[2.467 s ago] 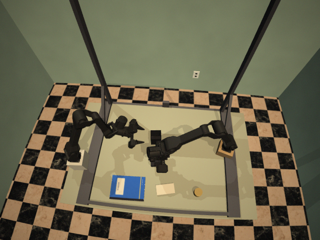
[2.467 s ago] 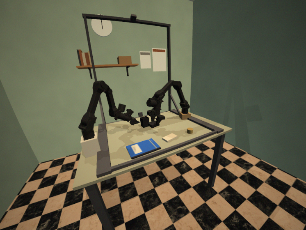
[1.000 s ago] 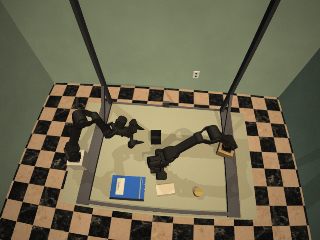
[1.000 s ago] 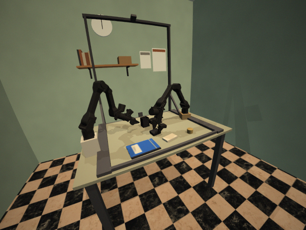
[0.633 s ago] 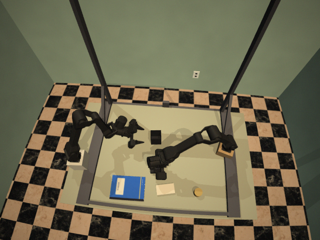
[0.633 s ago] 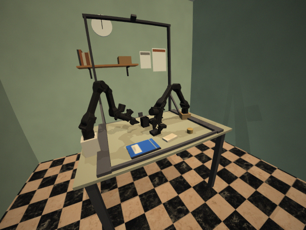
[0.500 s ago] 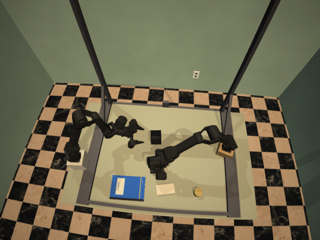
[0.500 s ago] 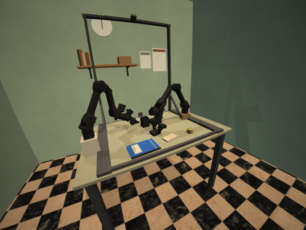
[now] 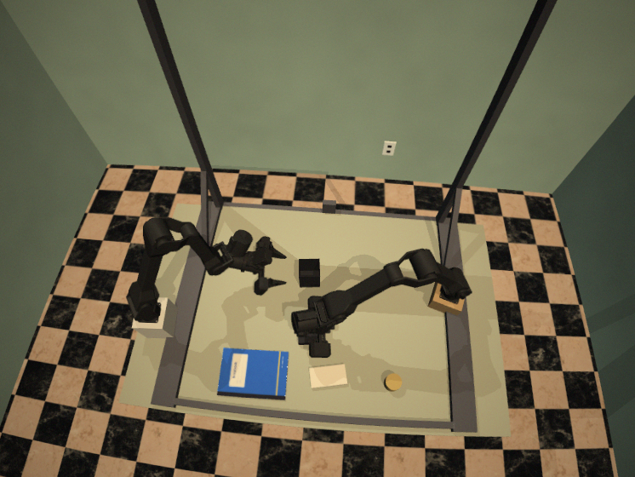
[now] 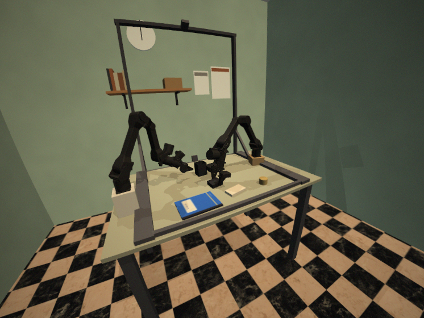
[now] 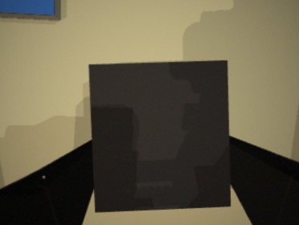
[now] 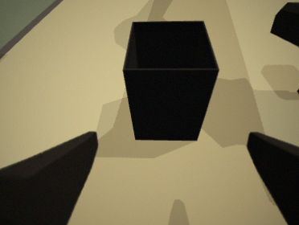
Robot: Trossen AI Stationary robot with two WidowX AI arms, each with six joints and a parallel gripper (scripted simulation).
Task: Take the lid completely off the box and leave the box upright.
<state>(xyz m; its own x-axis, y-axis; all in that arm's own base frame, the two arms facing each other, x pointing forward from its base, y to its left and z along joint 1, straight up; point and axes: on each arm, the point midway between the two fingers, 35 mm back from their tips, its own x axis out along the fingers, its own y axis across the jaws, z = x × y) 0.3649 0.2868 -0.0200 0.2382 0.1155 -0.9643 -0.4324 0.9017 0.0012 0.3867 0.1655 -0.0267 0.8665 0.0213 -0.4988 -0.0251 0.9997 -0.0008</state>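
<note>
The black lid is 30 mm below my left hand and 20 mm to the right of it. The rest, counted from my left hand: blue book 200 mm to the right, 110 mm ahead, 40 mm below; cream card 140 mm ahead, 30 mm to the left, 30 mm below; black box 200 mm behind.
</note>
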